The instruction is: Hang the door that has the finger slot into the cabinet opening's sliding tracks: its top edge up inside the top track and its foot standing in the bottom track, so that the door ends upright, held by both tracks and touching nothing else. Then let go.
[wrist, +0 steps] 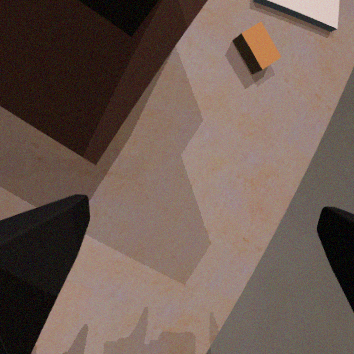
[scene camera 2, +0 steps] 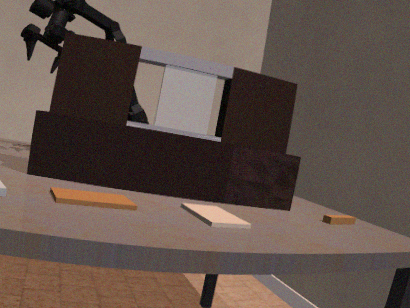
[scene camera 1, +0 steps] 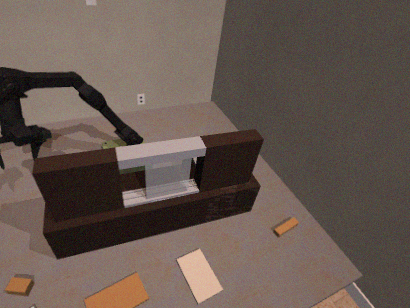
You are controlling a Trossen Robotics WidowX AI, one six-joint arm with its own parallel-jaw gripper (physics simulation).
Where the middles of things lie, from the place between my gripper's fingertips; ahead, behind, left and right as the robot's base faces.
My hand is 41 cm to the right of the grey top track point(scene camera 1: 131, 156), 12 cm short of it and 7 cm below it. The rest, counted from my hand: cream panel point(scene camera 1: 195, 268) 48 cm to the left, 38 cm ahead, 29 cm below.
